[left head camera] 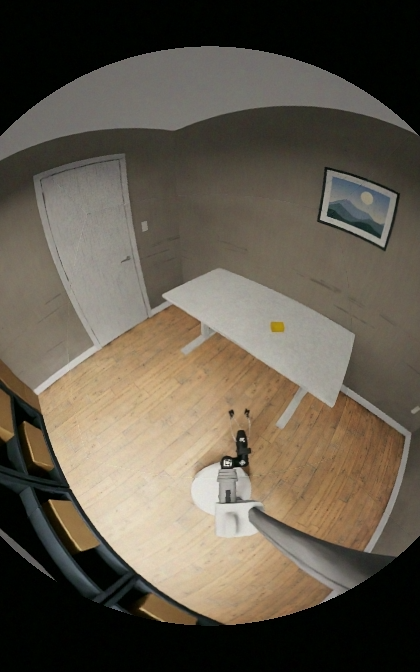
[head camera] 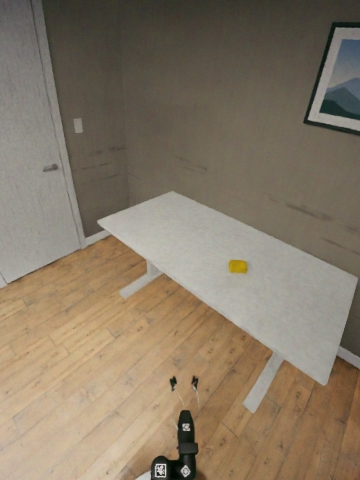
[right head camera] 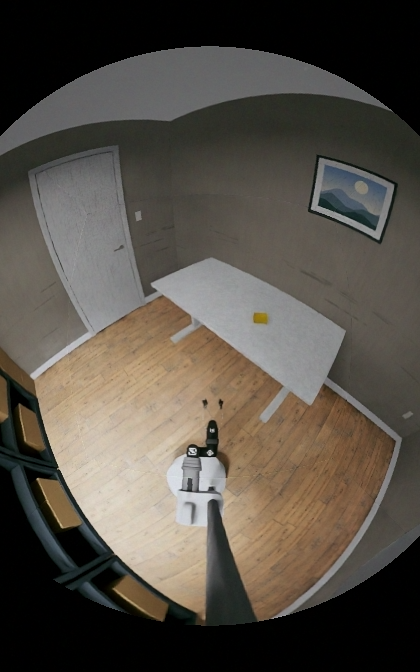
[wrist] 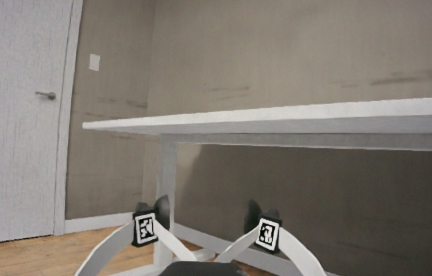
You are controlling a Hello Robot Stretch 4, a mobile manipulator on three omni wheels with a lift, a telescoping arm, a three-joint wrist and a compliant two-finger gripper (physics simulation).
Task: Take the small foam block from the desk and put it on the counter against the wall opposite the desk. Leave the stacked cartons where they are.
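Places are measured from the robot's base along level axes (x ahead, y left, z up), in centimetres.
Pixels of known places: hand, its tool point: (left head camera: 238, 411) (head camera: 183, 380) (right head camera: 212, 401) (wrist: 207, 219).
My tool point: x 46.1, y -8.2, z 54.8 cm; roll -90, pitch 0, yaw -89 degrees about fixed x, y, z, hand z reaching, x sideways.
Note:
For each thing: its top centre in the pictures, then the offset to it from my tool point. "spot": a spot on its surface instead.
- small foam block, centre of its top: (head camera: 238, 263) (right head camera: 260, 315) (left head camera: 277, 323) dx +52.2, dy -29.6, dz +18.9 cm
- Dark shelving, a spot on its surface: (left head camera: 42, 480) spot: dx -73.3, dy +141.7, dz -22.2 cm
The small foam block (head camera: 238, 266) (left head camera: 277, 327) (right head camera: 260, 318) is yellow and lies on the white desk (head camera: 175, 230) (left head camera: 235, 305) (right head camera: 220, 295) (wrist: 300, 116), right of the desk's middle. It does not show in the wrist view. My gripper (head camera: 184, 383) (left head camera: 239, 413) (right head camera: 213, 403) (wrist: 207, 222) is open and empty, in front of the desk's near long edge and apart from it. In the wrist view its fingertips are below the level of the desk top. The counter and the stacked cartons cannot be made out for certain in these views.
Dark shelving (left head camera: 42, 480) (right head camera: 35, 462) with brown boxes (left head camera: 72, 525) (right head camera: 57, 504) curves along the lower left. Desk legs (head camera: 263, 382) (left head camera: 291, 408) (right head camera: 274, 405) reach out over the floor. A closed door (head camera: 35, 150) (left head camera: 90, 250) (right head camera: 82, 240) (wrist: 30, 125) is at the left.

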